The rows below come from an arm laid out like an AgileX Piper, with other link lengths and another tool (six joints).
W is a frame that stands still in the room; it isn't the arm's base.
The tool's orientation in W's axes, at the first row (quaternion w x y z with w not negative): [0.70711, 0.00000, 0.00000, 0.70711]
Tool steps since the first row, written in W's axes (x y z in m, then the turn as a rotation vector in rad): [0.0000, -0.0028, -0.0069, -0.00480, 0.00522, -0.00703]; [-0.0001, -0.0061, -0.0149, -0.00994, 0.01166, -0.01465]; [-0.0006, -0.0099, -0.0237, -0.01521, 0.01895, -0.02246]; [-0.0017, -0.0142, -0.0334, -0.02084, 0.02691, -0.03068]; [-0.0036, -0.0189, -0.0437, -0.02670, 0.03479, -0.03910]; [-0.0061, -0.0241, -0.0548, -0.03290, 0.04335, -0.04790]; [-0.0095, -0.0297, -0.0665, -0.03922, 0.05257, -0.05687]
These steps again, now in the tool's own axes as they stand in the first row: [-0.0028, 0.0000, -0.0069, 0.00522, 0.00480, -0.00703]; [-0.0061, 0.0001, -0.0149, 0.01166, 0.00994, -0.01465]; [-0.0099, 0.0006, -0.0237, 0.01895, 0.01521, -0.02246]; [-0.0142, 0.0017, -0.0334, 0.02691, 0.02084, -0.03068]; [-0.0189, 0.0036, -0.0437, 0.03479, 0.02670, -0.03910]; [-0.0241, 0.0061, -0.0548, 0.04335, 0.03290, -0.04790]; [-0.0297, 0.0095, -0.0665, 0.05257, 0.03922, -0.05687]
